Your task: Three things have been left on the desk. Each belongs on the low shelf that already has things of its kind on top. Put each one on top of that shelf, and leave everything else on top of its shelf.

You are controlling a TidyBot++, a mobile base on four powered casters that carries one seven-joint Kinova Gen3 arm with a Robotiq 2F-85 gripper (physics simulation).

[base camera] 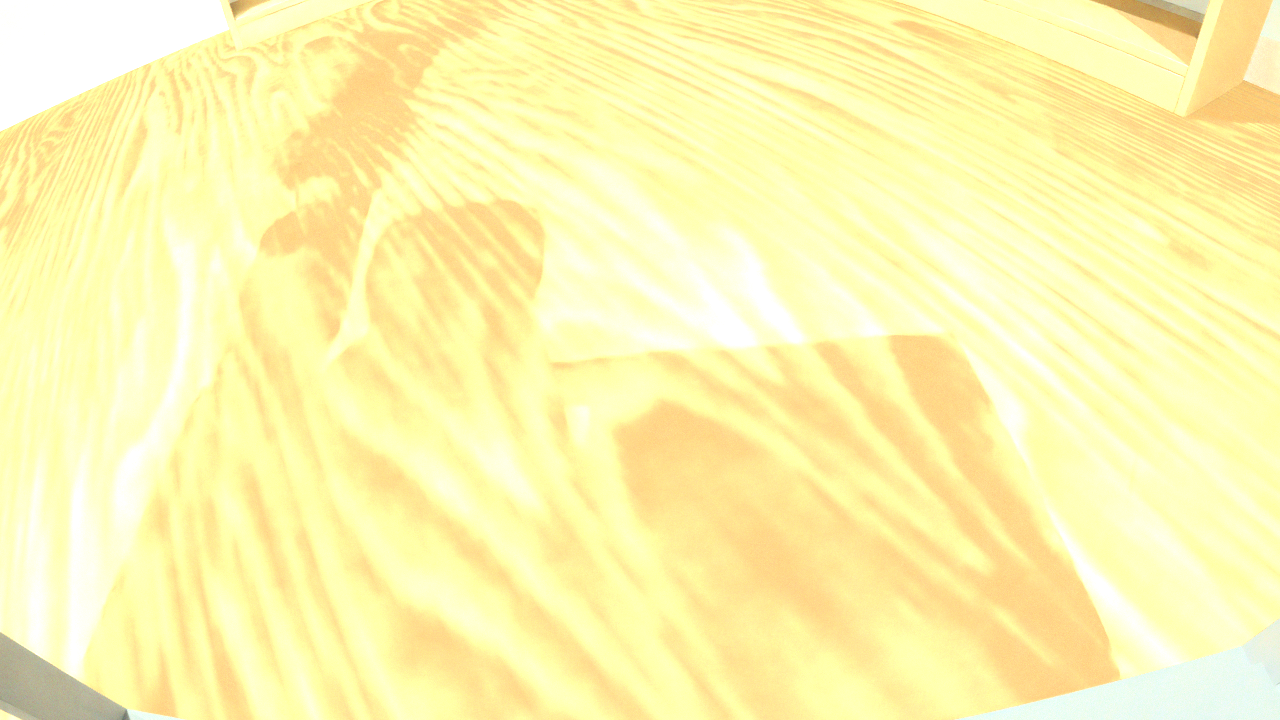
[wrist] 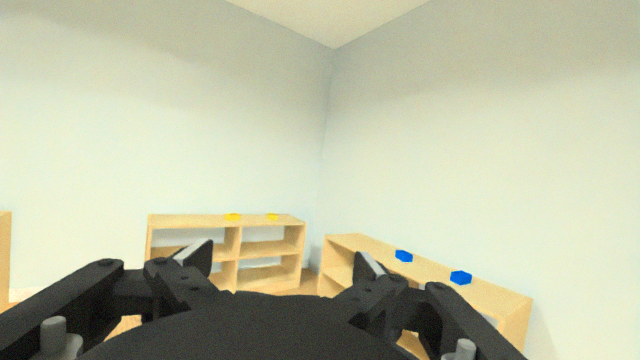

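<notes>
My gripper (wrist: 284, 261) is open and empty, raised in the room. In the wrist view, a low wooden shelf (wrist: 185, 220) stands beyond it, left of the room corner, with two small yellow pieces (wrist: 232, 217) (wrist: 272, 217) on top. Another low shelf (wrist: 350, 240) stands along the right wall, with two blue blocks, a farther one (wrist: 404, 256) and a nearer one (wrist: 460, 277), on top. The fingers hide parts of both shelves. The desk and the three things left on it do not show in either view.
A wooden panel (wrist: 4, 260) shows at the wrist view's left edge. In the base camera view, the lower part of one shelf (base camera: 1221, 62) is at the top right and part of another (base camera: 295, 21) at the top left. The robot's shadow lies across the wooden floor (base camera: 805, 223).
</notes>
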